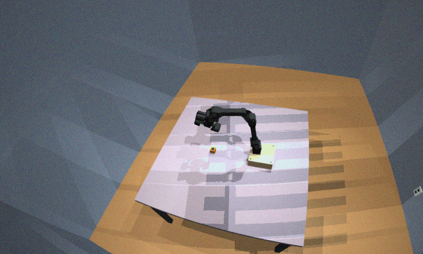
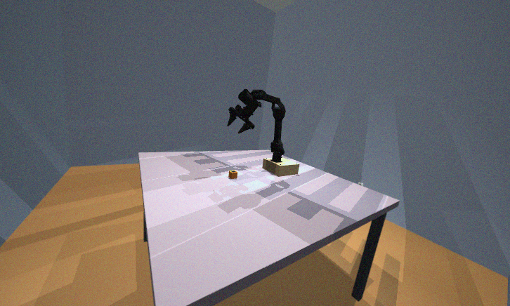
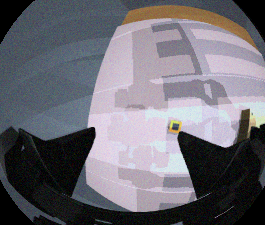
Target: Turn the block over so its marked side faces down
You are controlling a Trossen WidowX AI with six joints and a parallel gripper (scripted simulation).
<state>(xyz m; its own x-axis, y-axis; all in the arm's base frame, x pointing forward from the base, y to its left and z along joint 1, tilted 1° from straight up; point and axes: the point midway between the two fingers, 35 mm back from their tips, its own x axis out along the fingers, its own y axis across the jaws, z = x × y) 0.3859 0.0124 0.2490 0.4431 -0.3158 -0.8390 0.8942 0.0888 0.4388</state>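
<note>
My gripper tip is 30 mm past the small orange block and 270 mm above it.
</note>
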